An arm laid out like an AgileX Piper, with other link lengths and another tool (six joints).
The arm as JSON. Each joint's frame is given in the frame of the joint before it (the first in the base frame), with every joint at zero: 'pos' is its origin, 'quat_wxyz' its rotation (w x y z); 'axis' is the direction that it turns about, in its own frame. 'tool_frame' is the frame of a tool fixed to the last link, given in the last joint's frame.
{
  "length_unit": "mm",
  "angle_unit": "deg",
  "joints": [
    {
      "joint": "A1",
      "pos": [
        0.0,
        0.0,
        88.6
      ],
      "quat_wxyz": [
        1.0,
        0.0,
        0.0,
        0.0
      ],
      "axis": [
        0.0,
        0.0,
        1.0
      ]
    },
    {
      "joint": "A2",
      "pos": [
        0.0,
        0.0,
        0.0
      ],
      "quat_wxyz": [
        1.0,
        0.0,
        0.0,
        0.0
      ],
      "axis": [
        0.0,
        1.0,
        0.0
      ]
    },
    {
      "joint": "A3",
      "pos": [
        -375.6,
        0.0,
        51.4
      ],
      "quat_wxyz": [
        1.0,
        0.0,
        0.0,
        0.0
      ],
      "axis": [
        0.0,
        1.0,
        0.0
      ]
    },
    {
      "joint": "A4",
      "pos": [
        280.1,
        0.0,
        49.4
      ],
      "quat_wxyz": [
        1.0,
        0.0,
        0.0,
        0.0
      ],
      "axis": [
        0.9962,
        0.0,
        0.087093
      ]
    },
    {
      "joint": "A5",
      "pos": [
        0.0,
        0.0,
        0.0
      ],
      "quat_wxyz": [
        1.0,
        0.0,
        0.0,
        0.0
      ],
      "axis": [
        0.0,
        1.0,
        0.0
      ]
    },
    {
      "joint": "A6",
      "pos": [
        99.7,
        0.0,
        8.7
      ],
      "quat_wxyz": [
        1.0,
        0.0,
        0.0,
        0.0
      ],
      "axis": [
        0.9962,
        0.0,
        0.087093
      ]
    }
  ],
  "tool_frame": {
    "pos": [
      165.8,
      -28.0,
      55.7
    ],
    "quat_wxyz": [
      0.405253,
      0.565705,
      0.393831,
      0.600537
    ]
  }
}
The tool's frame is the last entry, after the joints.
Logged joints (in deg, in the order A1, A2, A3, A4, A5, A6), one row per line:
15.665 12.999 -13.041 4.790 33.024 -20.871
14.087 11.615 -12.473 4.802 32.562 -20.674
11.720 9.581 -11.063 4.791 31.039 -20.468
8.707 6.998 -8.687 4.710 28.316 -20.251
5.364 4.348 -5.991 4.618 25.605 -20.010
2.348 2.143 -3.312 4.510 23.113 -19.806
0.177 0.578 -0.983 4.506 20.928 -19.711
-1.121 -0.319 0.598 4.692 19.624 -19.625
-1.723 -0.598 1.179 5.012 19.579 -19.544
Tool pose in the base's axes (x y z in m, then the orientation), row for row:
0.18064 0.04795 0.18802 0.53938 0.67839 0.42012 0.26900
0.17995 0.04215 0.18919 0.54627 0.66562 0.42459 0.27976
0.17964 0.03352 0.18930 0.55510 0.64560 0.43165 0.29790
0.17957 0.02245 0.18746 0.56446 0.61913 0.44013 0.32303
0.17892 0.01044 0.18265 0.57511 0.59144 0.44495 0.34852
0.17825 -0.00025 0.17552 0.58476 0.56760 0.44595 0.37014
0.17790 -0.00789 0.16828 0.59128 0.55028 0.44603 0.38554
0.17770 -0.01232 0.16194 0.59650 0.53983 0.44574 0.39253
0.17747 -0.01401 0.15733 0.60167 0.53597 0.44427 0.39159
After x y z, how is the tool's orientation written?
As a quaternion, x y z w.
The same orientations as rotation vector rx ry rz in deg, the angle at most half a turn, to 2 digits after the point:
83.33 104.80 64.90
83.93 102.27 65.24
84.51 98.29 65.72
84.88 93.10 66.18
85.41 87.84 66.08
85.96 83.43 65.55
86.28 80.30 65.09
86.76 78.52 64.83
87.55 77.99 64.65

